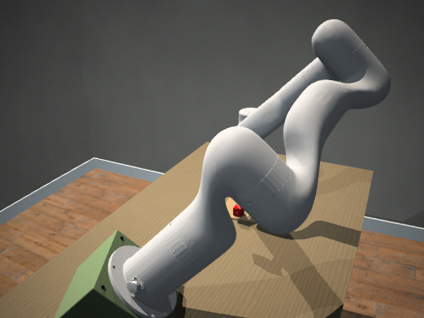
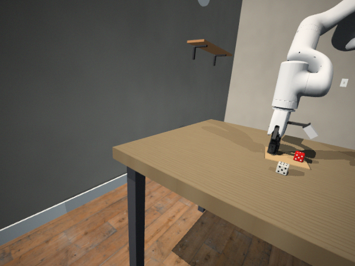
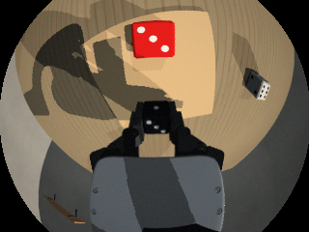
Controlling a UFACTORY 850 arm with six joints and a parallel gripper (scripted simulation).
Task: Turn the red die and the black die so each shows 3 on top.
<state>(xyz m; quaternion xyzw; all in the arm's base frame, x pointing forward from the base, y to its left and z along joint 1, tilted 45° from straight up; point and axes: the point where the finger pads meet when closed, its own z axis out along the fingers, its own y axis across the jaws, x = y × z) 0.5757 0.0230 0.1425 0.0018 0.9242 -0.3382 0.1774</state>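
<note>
Right now my hand is 10 mm above the black die. From my hand the other things lie so: red die 90 mm behind, 10 mm to the left, 10 mm below; tan mat 40 mm behind, 10 mm to the left, 20 mm below; white die 40 mm behind, 160 mm to the left, 10 mm below.
</note>
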